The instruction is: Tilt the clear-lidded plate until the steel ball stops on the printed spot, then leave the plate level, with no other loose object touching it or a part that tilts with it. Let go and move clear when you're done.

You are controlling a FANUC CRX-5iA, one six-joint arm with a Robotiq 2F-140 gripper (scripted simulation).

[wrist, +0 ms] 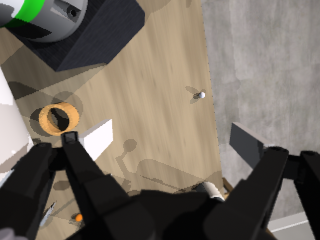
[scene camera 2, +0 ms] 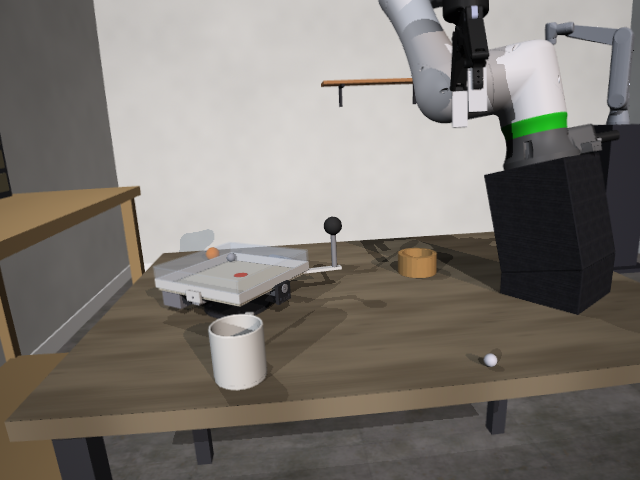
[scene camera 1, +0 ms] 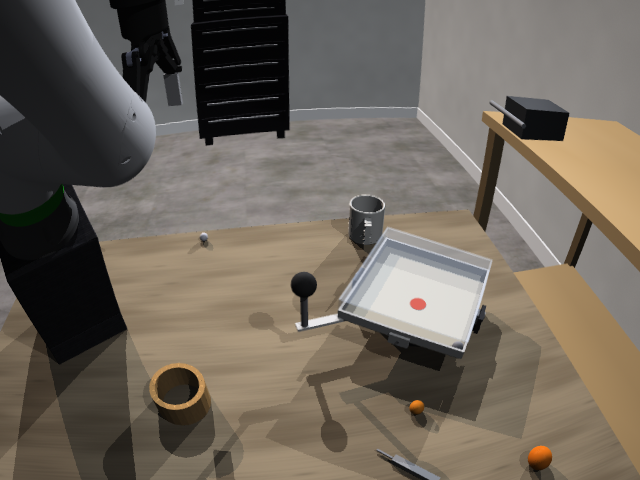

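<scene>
I can see my gripper, and it shows in the wrist view as well. A clear-lidded plate is also there for me to see.
</scene>
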